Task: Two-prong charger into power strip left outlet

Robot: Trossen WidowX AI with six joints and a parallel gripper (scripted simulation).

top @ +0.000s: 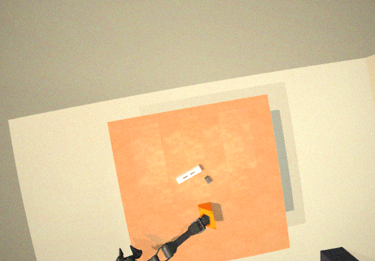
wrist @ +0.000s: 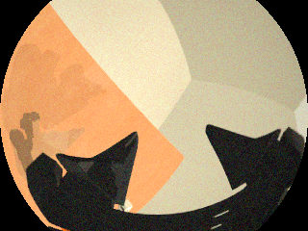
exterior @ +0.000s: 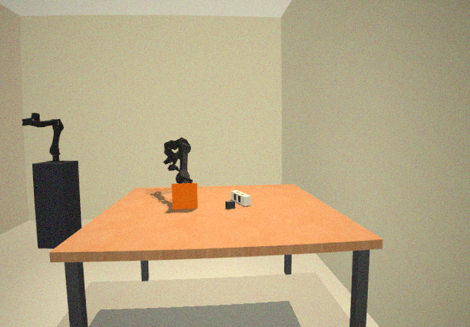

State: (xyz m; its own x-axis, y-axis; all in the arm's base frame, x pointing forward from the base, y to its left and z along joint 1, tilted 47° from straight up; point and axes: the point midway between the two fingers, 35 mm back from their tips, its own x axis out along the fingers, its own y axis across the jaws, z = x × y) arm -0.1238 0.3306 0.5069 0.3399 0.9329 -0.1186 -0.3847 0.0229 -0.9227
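The two-prong charger lies 410 mm ahead of my gripper tip, 650 mm to the right of it and 140 mm below it.
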